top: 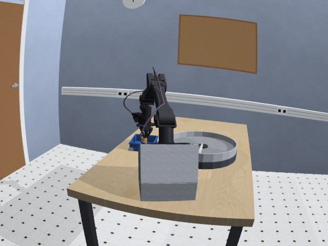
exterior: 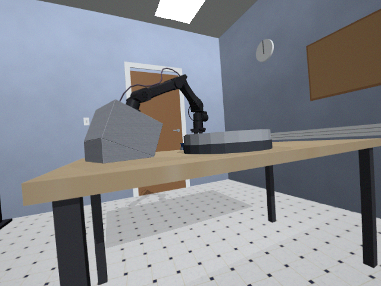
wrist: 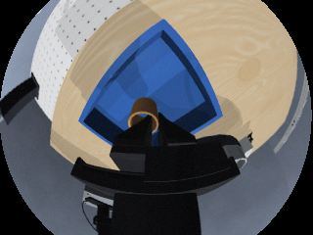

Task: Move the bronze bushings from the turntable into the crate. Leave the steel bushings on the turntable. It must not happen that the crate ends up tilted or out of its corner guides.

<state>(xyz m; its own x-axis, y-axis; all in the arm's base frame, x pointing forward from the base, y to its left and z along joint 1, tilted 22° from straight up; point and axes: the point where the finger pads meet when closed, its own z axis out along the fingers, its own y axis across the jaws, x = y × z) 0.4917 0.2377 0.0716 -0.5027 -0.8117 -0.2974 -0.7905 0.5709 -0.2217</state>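
Now: hand 30 mm above the blue crate, 10 mm to the right of it and 10 mm past it. Also, from my hand: grey turntable (350 mm to the right, 20 mm behind).
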